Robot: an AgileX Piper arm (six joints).
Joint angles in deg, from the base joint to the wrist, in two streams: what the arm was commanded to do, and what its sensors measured. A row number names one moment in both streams.
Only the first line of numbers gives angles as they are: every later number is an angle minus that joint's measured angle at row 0.
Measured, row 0:
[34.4, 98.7, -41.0, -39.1, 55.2, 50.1]
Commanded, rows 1 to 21:
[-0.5, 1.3, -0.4, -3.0, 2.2, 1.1]
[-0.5, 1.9, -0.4, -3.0, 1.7, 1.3]
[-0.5, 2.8, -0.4, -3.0, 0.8, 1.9]
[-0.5, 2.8, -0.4, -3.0, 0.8, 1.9]
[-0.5, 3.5, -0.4, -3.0, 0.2, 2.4]
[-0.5, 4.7, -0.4, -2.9, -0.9, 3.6]
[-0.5, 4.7, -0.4, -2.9, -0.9, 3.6]
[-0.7, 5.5, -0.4, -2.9, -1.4, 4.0]
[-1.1, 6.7, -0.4, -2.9, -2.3, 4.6]
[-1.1, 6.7, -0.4, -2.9, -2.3, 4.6]
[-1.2, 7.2, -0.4, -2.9, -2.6, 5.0]
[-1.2, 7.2, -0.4, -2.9, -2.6, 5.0]
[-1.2, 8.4, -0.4, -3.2, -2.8, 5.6]
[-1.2, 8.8, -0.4, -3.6, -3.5, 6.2]
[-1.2, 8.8, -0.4, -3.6, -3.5, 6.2]
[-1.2, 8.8, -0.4, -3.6, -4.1, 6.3]
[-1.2, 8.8, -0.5, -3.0, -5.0, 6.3]
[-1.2, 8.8, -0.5, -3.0, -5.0, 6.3]
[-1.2, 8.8, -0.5, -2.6, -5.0, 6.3]
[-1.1, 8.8, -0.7, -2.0, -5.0, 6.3]
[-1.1, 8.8, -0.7, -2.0, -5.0, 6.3]
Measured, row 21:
[-0.8, 8.8, -0.4, -0.9, -6.4, 5.6]
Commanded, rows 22 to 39:
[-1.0, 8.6, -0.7, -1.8, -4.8, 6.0]
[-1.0, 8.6, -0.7, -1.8, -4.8, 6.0]
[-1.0, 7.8, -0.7, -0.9, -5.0, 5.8]
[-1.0, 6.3, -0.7, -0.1, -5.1, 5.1]
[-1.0, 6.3, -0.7, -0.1, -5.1, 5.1]
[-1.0, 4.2, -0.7, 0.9, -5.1, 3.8]
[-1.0, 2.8, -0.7, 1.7, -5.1, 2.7]
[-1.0, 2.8, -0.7, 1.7, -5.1, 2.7]
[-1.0, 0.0, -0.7, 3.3, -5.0, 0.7]
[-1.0, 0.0, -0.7, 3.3, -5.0, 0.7]
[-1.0, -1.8, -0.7, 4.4, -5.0, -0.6]
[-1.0, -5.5, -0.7, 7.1, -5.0, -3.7]
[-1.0, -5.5, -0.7, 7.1, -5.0, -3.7]
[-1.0, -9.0, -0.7, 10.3, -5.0, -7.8]
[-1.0, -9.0, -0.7, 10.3, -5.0, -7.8]
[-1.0, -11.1, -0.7, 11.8, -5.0, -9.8]
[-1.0, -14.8, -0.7, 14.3, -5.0, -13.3]
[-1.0, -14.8, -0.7, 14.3, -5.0, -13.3]
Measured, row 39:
[-0.8, -10.5, -0.5, 10.8, -5.9, -7.8]
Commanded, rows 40 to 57:
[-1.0, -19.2, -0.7, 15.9, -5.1, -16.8]
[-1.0, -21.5, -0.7, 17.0, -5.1, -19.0]
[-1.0, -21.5, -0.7, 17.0, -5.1, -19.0]
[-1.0, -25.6, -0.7, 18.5, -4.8, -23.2]
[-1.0, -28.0, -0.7, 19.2, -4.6, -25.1]
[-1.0, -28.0, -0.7, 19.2, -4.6, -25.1]
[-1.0, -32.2, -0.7, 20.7, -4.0, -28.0]
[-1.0, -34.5, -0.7, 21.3, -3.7, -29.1]
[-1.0, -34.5, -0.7, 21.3, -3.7, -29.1]
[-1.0, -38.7, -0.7, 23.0, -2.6, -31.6]
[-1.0, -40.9, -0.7, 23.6, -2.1, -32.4]
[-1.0, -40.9, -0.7, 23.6, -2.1, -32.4]
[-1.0, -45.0, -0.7, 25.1, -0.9, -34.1]
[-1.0, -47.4, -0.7, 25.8, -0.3, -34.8]
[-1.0, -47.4, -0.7, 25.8, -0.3, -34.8]
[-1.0, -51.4, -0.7, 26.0, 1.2, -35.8]
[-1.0, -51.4, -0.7, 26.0, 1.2, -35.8]
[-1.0, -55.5, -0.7, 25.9, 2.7, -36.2]
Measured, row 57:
[-0.8, -50.6, -0.5, 25.9, 0.1, -34.5]
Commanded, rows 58 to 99:
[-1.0, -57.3, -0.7, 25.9, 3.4, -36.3]
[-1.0, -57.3, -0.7, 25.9, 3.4, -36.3]
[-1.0, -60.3, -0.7, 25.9, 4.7, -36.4]
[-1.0, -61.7, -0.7, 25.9, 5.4, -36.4]
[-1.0, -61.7, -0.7, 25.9, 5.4, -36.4]
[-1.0, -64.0, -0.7, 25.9, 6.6, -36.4]
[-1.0, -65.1, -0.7, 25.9, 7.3, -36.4]
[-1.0, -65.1, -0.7, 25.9, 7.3, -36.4]
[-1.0, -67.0, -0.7, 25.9, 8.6, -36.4]
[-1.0, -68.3, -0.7, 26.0, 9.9, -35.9]
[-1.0, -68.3, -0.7, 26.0, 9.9, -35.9]
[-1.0, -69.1, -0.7, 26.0, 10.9, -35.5]
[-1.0, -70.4, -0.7, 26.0, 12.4, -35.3]
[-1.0, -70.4, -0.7, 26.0, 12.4, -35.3]
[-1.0, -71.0, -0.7, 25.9, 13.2, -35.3]
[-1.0, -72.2, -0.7, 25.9, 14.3, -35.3]
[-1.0, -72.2, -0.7, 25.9, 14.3, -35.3]
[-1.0, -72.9, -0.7, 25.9, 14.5, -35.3]
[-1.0, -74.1, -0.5, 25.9, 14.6, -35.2]
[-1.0, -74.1, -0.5, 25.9, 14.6, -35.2]
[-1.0, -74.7, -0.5, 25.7, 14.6, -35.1]
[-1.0, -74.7, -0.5, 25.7, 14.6, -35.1]
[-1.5, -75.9, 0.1, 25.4, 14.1, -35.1]
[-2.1, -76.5, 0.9, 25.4, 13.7, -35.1]
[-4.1, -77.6, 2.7, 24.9, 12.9, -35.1]
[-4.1, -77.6, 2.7, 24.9, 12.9, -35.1]
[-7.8, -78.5, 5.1, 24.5, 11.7, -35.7]
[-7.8, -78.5, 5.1, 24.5, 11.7, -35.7]
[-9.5, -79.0, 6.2, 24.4, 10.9, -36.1]
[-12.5, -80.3, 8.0, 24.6, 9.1, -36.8]
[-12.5, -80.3, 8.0, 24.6, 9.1, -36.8]
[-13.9, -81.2, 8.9, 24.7, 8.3, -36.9]
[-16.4, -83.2, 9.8, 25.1, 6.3, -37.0]
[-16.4, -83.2, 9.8, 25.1, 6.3, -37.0]
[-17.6, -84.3, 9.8, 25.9, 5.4, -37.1]
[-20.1, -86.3, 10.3, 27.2, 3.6, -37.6]
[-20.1, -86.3, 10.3, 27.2, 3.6, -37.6]
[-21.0, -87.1, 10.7, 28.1, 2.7, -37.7]
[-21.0, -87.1, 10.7, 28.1, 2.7, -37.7]
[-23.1, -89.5, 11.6, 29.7, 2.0, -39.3]
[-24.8, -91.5, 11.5, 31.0, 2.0, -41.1]
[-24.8, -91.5, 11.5, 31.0, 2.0, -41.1]
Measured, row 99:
[-22.3, -88.7, 11.2, 29.4, 3.1, -38.3]
